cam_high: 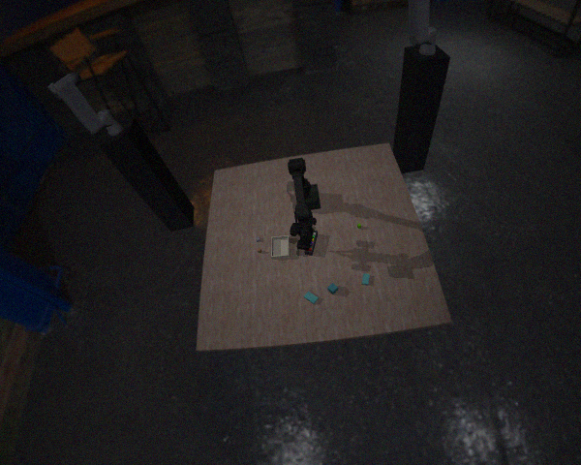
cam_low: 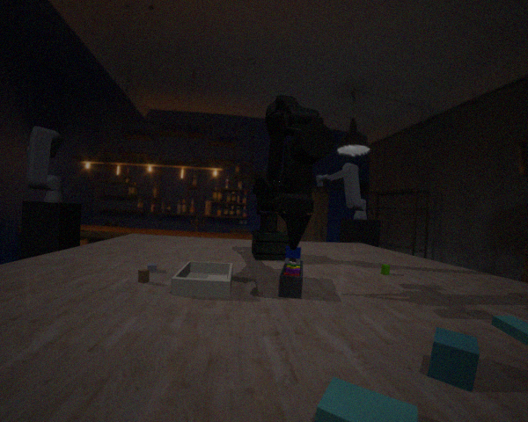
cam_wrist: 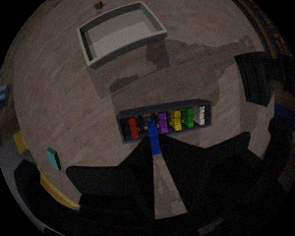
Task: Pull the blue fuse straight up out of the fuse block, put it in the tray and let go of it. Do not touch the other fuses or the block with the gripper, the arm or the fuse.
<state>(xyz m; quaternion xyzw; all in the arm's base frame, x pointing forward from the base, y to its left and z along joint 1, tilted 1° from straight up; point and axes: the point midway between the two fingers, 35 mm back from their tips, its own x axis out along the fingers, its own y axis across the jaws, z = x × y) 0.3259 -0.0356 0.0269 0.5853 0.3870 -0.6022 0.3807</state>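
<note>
Now: the white tray 40 mm behind my gripper tip, 160 mm to the right of it and 80 mm below it. The rest, counted from my gripper tip: blue fuse 10 mm below.
</note>
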